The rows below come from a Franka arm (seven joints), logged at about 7 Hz.
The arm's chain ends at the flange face. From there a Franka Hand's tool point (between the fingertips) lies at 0.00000 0.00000 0.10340 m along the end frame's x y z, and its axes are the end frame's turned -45 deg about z.
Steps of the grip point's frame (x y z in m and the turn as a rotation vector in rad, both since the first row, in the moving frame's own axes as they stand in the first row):
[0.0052 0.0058 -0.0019 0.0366 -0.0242 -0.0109]
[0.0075 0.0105 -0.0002 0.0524 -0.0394 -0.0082]
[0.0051 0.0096 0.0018 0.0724 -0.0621 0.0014]
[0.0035 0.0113 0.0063 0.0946 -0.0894 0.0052]
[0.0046 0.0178 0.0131 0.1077 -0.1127 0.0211]
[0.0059 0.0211 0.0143 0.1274 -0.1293 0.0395]
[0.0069 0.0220 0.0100 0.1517 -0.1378 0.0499]
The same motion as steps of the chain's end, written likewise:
[0.0122 0.0013 -0.0018 0.0088 -0.0430 -0.0109]
[0.0194 0.0030 0.0000 0.0092 -0.0649 -0.0082]
[0.0202 0.0039 0.0023 0.0073 -0.0951 0.0014]
[0.0239 0.0059 0.0072 0.0037 -0.1301 0.0052]
[0.0319 0.0091 0.0144 -0.0035 -0.1558 0.0211]
[0.0378 0.0110 0.0160 -0.0013 -0.1815 0.0395]
[0.0414 0.0122 0.0122 0.0098 -0.2047 0.0499]

